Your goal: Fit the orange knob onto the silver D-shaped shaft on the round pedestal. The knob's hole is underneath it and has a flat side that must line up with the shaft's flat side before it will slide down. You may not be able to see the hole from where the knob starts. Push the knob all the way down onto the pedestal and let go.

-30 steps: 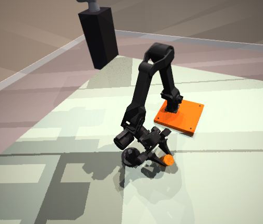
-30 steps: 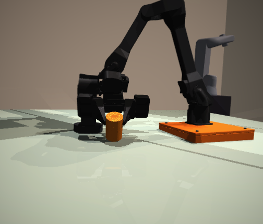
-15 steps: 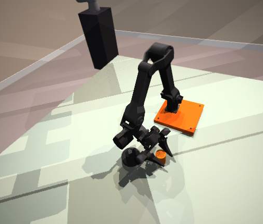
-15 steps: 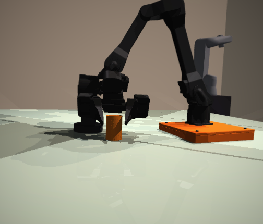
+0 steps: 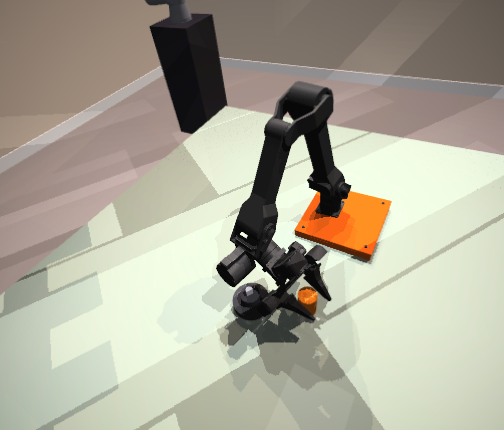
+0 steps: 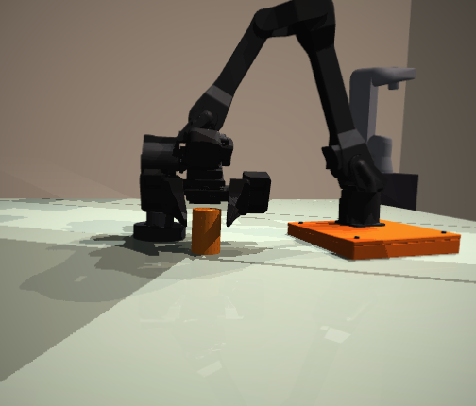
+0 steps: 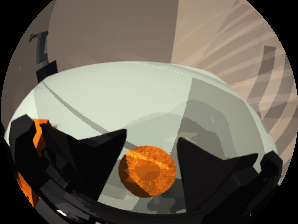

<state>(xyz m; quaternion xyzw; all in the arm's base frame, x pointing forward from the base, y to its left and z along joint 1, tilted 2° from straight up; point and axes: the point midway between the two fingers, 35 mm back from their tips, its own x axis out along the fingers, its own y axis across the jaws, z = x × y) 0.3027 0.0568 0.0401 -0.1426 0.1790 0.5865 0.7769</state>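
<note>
Right now the orange knob is 40 mm to the right of my gripper tip and 10 mm behind it. From my gripper tip the other things lie so: round pedestal: 160 mm to the right, 30 mm ahead, 20 mm below.
</note>
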